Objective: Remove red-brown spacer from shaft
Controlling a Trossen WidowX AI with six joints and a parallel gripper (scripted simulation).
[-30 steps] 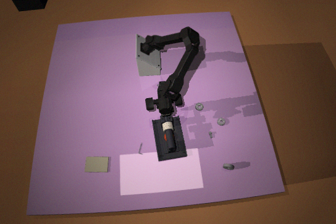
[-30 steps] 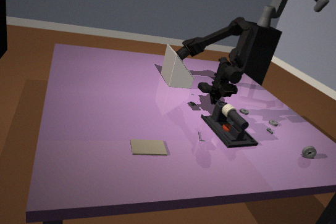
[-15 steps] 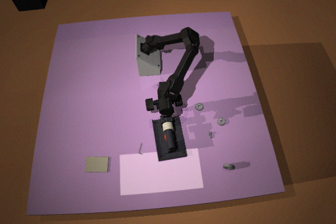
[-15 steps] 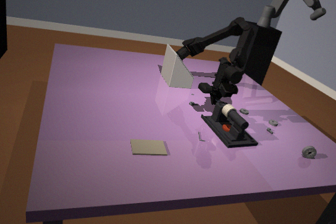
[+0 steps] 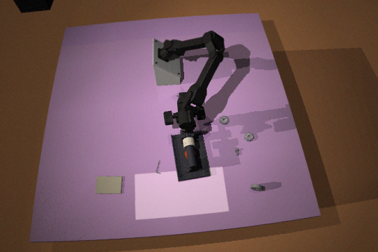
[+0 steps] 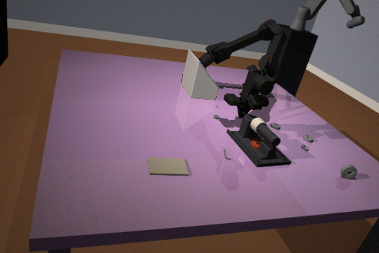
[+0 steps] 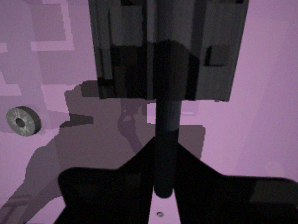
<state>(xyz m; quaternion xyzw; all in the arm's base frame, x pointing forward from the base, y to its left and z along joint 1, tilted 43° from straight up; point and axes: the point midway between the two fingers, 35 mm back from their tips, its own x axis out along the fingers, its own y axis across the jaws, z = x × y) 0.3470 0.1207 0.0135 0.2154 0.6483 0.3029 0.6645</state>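
The dark shaft is 6 cm ahead of my gripper tip, 1 cm to the left of it and 3 cm above it. Round my gripper tip: red-brown spacer: 15 cm ahead, 2 cm to the left, 3 cm below; then tan plate: 28 cm ahead, 36 cm to the right, 4 cm below; then white spacer: 12 cm ahead, 2 cm to the left, 3 cm above.
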